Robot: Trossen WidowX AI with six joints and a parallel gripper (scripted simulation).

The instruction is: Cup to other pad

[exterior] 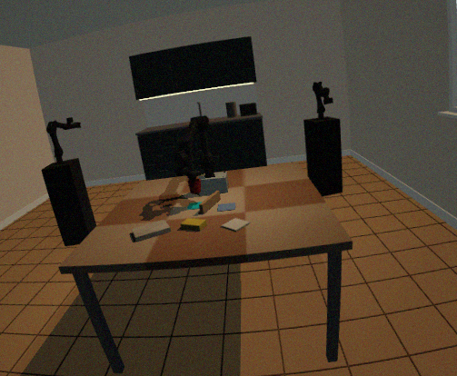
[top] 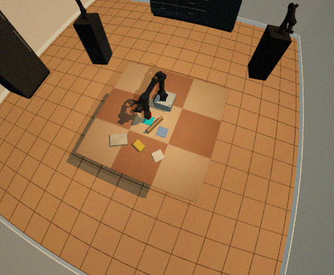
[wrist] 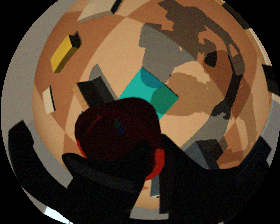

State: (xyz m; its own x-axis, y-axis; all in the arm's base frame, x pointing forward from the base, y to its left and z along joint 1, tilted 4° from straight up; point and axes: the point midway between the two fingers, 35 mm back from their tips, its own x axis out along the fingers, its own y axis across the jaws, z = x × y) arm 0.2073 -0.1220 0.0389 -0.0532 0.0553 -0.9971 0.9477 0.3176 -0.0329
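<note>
Right now the teal pad is 130 mm below my gripper tip and 20 mm ahead of it. Also, from my gripper tip: pale blue pad 160 mm to the left, 130 mm below, 130 mm ahead; red cup 30 mm ahead, 10 mm to the left; wooden bar 100 mm below, 80 mm to the left, 80 mm ahead.
</note>
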